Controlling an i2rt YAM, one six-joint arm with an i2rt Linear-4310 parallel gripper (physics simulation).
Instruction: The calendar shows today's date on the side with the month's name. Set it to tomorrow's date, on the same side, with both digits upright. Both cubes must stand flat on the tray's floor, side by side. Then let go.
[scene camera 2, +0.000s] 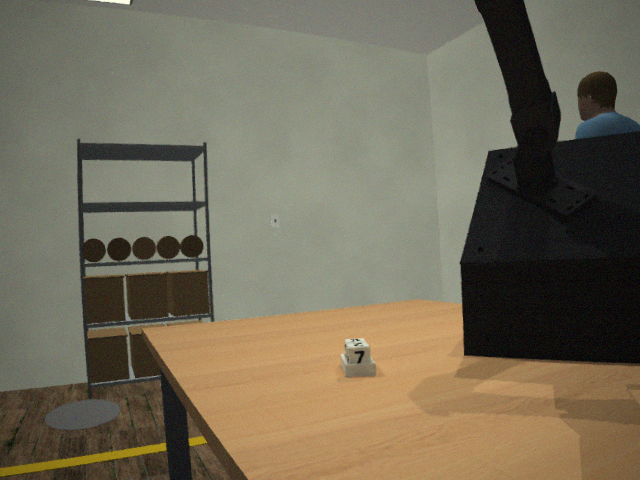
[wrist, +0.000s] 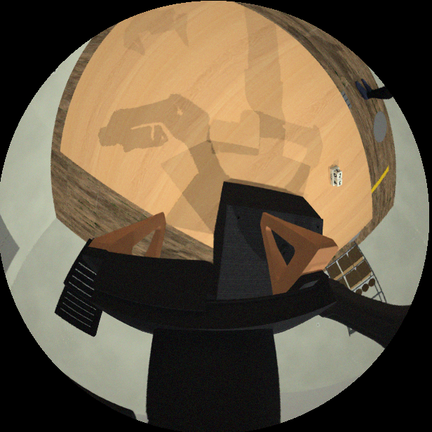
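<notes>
The calendar's white cubes stand in a small pale tray on the wooden table. In the scene view the near cube face shows a black 7, and black marks show on top. The far faces are hidden. In the wrist view the cubes are small at the right, with black digits too small to read surely; the month's name cannot be made out. My gripper is open, its two orange-brown fingers wide apart with nothing between them. It is well away from the calendar and does not show in the scene view.
A large black box carries the arm on the wooden table, right of the calendar in the scene view. A shelf rack stands behind the table's left end. A person is behind the box.
</notes>
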